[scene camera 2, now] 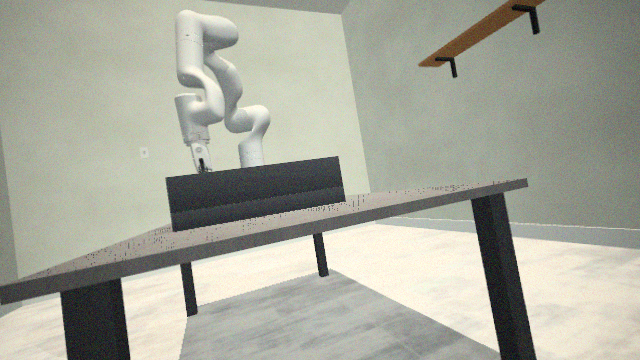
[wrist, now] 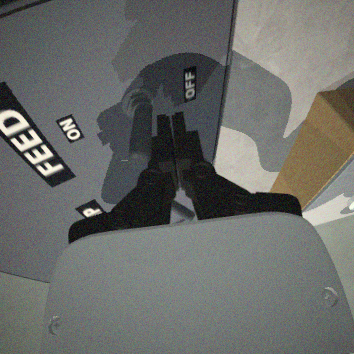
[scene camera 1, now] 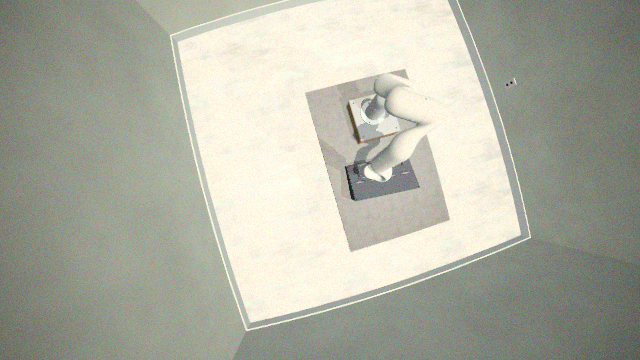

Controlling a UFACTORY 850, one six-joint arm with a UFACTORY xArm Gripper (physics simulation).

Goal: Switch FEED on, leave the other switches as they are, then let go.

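Note:
A dark switch panel stands on the table. In the wrist view the FEED label is at the left, the ON label right of it and the OFF label near the panel's edge. The grey FEED lever rises from its round collar between ON and OFF, in shadow; which side it leans to is hard to tell. My gripper is shut and empty, its tips close beside the lever on the OFF side; contact is unclear. The arm hides the gripper in scene camera 1.
Part of another label shows by the left finger. Other switches on the panel are partly hidden by the arm. The arm's base block stands behind the panel on the table. A wall shelf is high at right.

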